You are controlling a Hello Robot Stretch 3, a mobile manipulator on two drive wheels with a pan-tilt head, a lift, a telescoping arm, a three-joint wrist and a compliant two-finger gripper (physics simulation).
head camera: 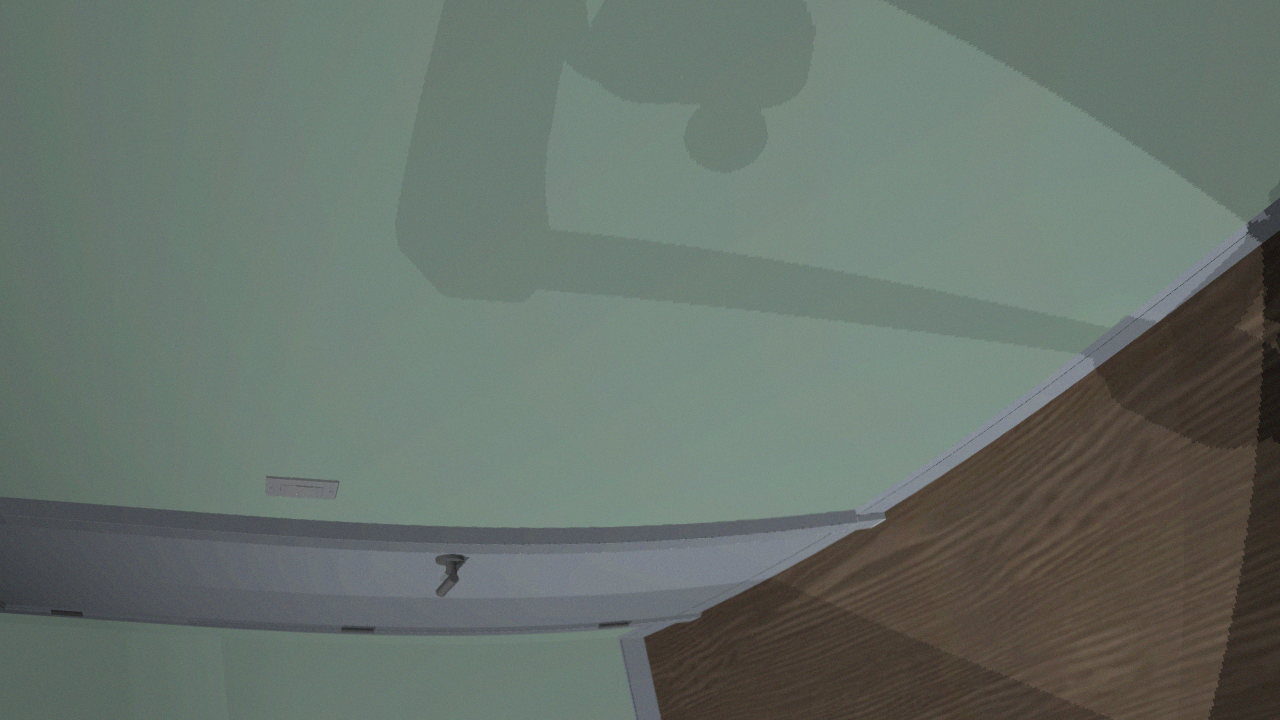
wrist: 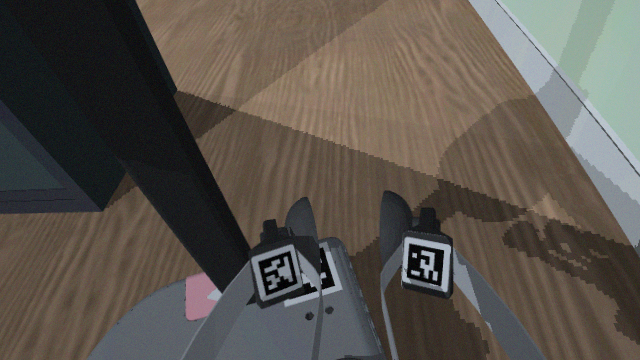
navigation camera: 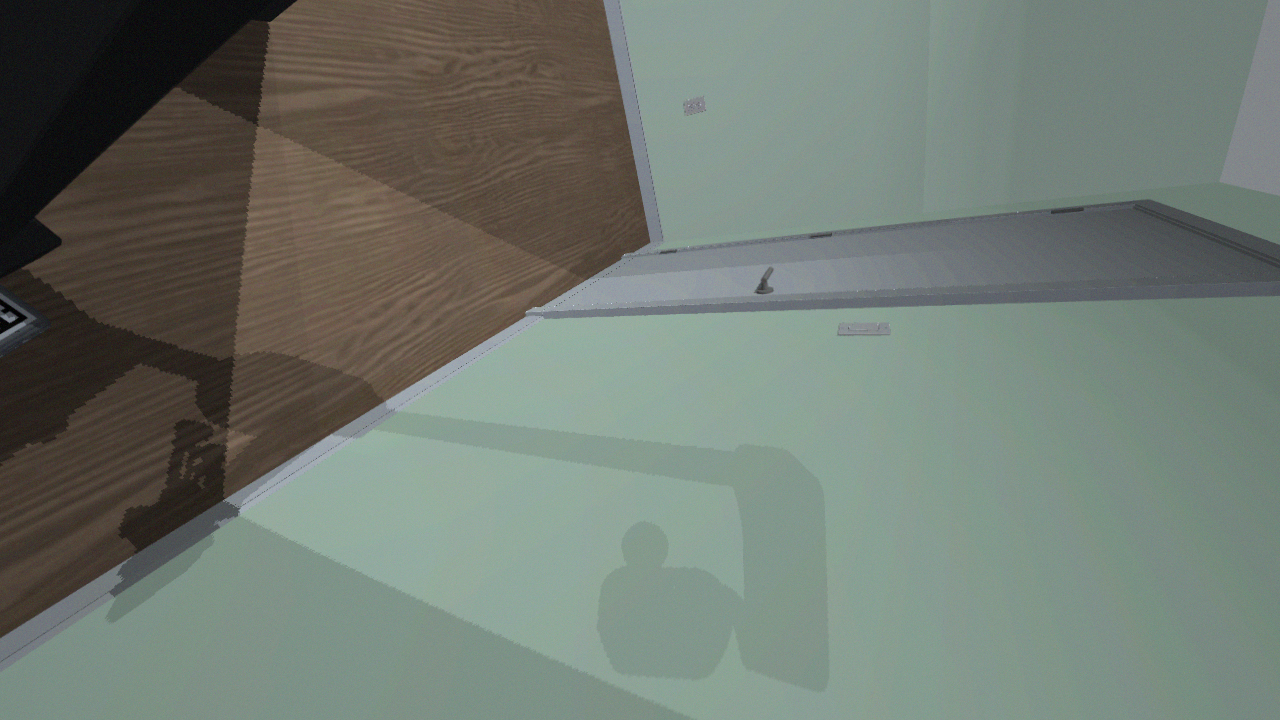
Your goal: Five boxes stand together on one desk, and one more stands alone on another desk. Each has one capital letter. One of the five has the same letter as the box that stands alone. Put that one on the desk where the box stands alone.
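Places are measured from the robot's base along level axes (x down, y left, z ahead), in millimetres.
Where they show: gripper, fingertip midpoint: [wrist: 348, 221].
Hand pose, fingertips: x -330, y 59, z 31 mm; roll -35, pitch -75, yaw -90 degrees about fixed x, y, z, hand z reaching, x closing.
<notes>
Each offset is from my fingertips to the top centre of the thing. "*": to the spot under its first point. Level surfaces: height alone.
My gripper [wrist: 348, 221] is open in the wrist view, its two fingertips standing apart over the robot's grey base and the wooden floor. No box is between the fingers. The lettered boxes and the two desks do not show in the head camera, navigation camera or wrist views.
A pale green wall [head camera: 626, 402] [navigation camera: 501, 555] runs close by, with a grey door @[* dx -386, dy +1271, dz +855 mm] [head camera: 537, 573] [navigation camera: 698, 286]. Wooden floor @[dx +330 mm] [head camera: 1074, 537] [navigation camera: 429, 161] [wrist: 350, 75] meets it. A dark cabinet-like piece @[* dx +267, dy +429, dz -416 mm] [wrist: 85, 190] stands at the left of the wrist view. Robot shadows fall on wall and floor.
</notes>
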